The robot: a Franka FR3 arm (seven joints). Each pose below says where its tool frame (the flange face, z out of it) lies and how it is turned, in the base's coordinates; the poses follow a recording.
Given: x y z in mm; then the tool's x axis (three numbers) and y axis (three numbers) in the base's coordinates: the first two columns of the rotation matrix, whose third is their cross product.
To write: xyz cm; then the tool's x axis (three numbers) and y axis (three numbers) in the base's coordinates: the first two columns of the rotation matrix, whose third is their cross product. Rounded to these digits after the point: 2 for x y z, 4 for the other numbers.
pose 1, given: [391.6 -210.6 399.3 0.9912 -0.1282 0.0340 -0.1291 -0.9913 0.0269]
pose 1, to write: [39.16 -21.06 39.93 0.9912 -0.1282 0.0340 -0.1291 -0.9913 0.0269]
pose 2, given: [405.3 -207.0 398.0 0.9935 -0.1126 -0.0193 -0.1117 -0.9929 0.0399]
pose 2, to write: [40.53 -20.70 39.80 0.9935 -0.1126 -0.0193 -0.1117 -0.9929 0.0399]
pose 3, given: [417.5 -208.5 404.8 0.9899 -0.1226 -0.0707 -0.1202 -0.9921 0.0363]
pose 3, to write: [41.75 -20.85 40.48 0.9899 -0.1226 -0.0707 -0.1202 -0.9921 0.0363]
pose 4, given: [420.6 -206.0 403.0 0.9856 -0.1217 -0.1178 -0.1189 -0.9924 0.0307]
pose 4, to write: [42.06 -20.60 40.30 0.9856 -0.1217 -0.1178 -0.1189 -0.9924 0.0307]
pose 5, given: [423.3 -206.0 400.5 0.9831 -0.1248 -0.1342 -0.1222 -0.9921 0.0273]
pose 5, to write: [42.33 -20.60 40.05 0.9831 -0.1248 -0.1342 -0.1222 -0.9921 0.0273]
